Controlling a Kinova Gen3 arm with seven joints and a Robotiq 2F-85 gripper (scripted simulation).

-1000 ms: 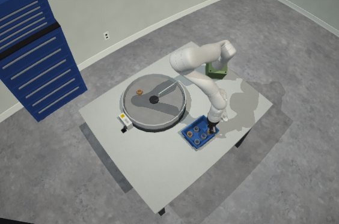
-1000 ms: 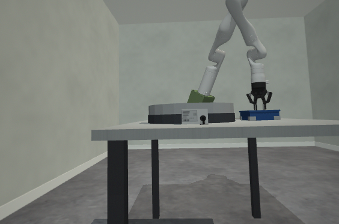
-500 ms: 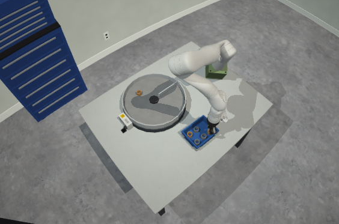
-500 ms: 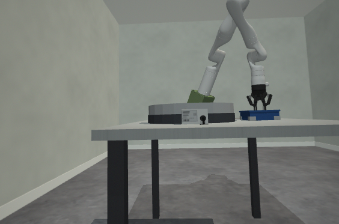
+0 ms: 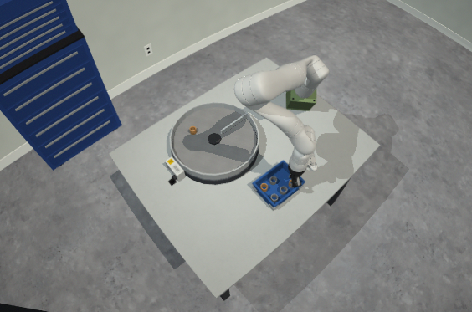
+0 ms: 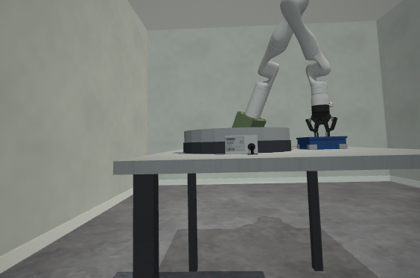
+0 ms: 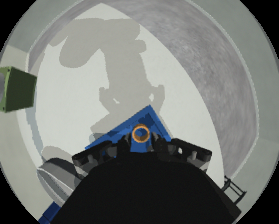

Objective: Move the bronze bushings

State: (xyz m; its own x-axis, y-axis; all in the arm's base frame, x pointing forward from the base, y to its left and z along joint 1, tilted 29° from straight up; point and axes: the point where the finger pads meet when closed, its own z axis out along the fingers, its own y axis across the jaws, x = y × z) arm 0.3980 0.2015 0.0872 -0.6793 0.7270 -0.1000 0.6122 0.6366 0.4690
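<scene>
Now: the blue crate 50 mm ahead of my hand, 40 mm to the right of it and 30 mm below it. Also, from my hand: grey turntable disc 410 mm to the right, 70 mm ahead.
</scene>
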